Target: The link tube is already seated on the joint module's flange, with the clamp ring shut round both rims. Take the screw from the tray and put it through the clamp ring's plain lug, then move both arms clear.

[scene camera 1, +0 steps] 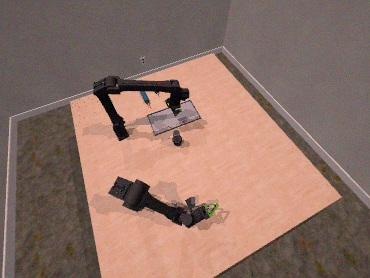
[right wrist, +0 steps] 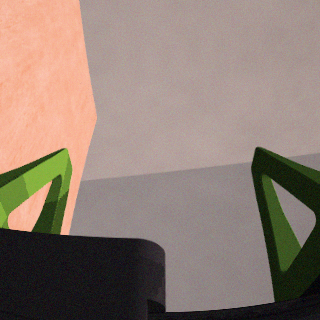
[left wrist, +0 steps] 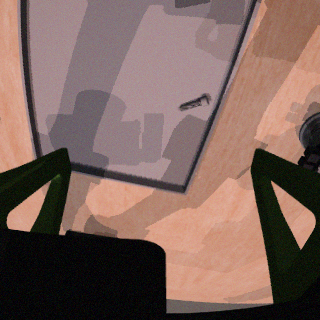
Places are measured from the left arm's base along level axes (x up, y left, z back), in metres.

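Pixels of known places: left gripper, fingertip midpoint: (scene camera 1: pixel 172 111) (left wrist: pixel 160 158); right gripper, fingertip midpoint: (scene camera 1: pixel 217 204) (right wrist: pixel 161 157); left arm's base, origin of the base link: (scene camera 1: pixel 121 133).
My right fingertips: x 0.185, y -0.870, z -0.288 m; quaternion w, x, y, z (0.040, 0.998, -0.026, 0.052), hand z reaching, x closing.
Ahead of a thing's pixels: the offset from my right fingertips to its middle. "pt": to the spot under its first point. Level surfaces: height alone.
The screw @[dy +0.701, dx -0.176, dz -0.075 m] (left wrist: pixel 195 102) lies on its side on the grey tray @[dy +0.770, dx -0.177, dz -0.158 m] (left wrist: pixel 125 65) (scene camera 1: pixel 194 113), near the tray's right rim in the left wrist view. My left gripper (left wrist: pixel 160 158) (scene camera 1: pixel 175 107) is open and empty above the tray; in the left wrist view the screw shows beyond the fingertips, between their lines. The joint module with the link tube (scene camera 1: pixel 177 138) (left wrist: pixel 313 131) stands upright beside the tray, cut off at the right edge of the left wrist view. Dark clamp ring parts @[pt dy +0.581, dx -0.119, dz -0.064 m] (left wrist: pixel 310 159) show there; its lugs are not clear. My right gripper (right wrist: pixel 161 157) (scene camera 1: pixel 211 209) is open and empty, far from the tray.
A blue tool @[dy +1.086, dx -0.165, dz -0.044 m] (scene camera 1: pixel 145 97) lies behind the tray, under the left arm's forearm. A small dark reddish thing @[dy +1.103, dx -0.168, dz -0.170 m] (scene camera 1: pixel 157 93) shows beside it, partly hidden by the arm. Grey walls stand behind the table @[dx -0.184 m] (scene camera 1: pixel 270 165) and at its right.
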